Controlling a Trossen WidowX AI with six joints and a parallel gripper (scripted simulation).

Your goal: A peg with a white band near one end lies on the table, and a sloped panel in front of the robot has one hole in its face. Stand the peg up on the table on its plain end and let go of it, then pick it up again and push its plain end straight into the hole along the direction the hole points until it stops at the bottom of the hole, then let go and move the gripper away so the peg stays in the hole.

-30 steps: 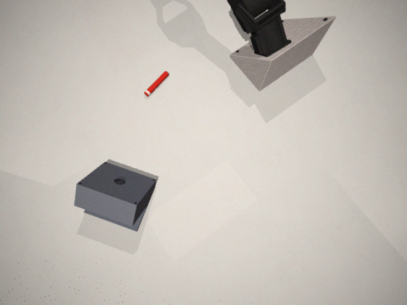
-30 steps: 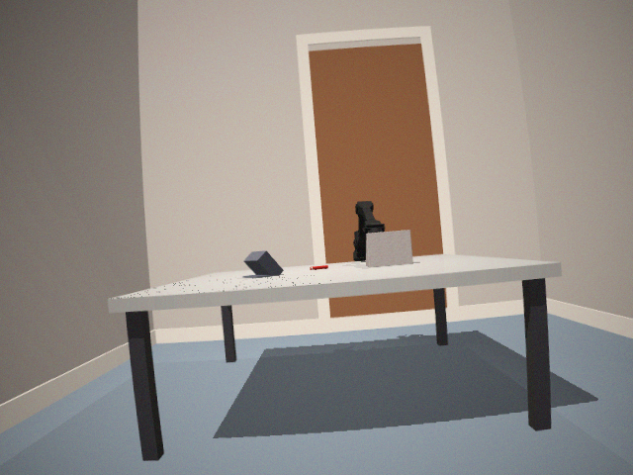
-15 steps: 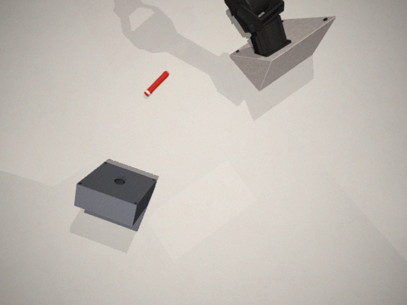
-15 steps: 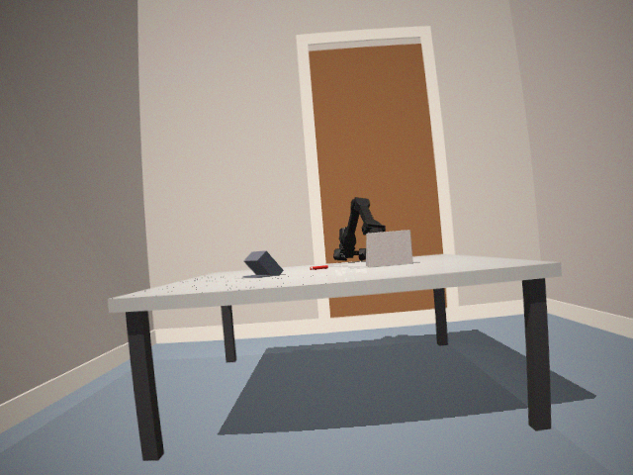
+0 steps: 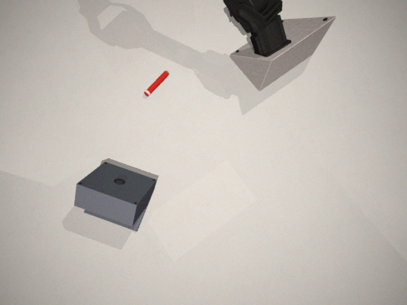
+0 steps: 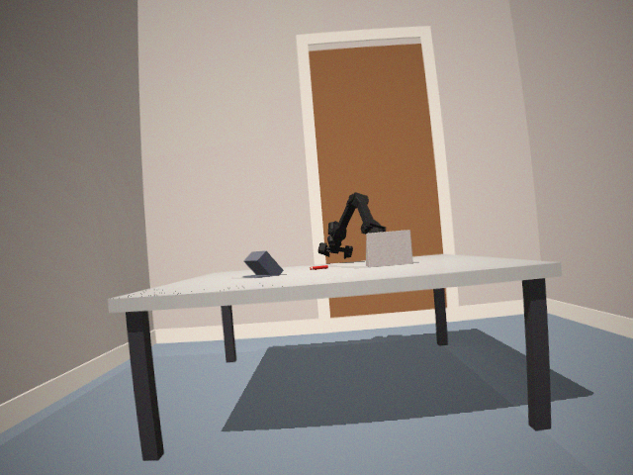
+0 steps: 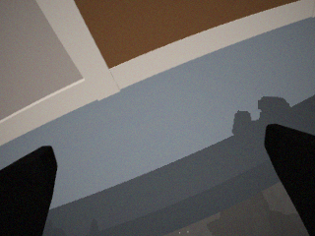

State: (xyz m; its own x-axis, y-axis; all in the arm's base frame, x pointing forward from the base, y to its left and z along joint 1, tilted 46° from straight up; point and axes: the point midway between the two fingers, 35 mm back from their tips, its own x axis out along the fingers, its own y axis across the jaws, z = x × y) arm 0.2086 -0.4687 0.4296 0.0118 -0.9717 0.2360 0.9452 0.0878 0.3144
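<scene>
Now: the peg 70 mm ahead of my gripper tip, 560 mm to the left of it and 20 mm below it. Also, from my gripper tip: panel (260 mm ahead, 760 mm to the left, 10 mm above).
</scene>
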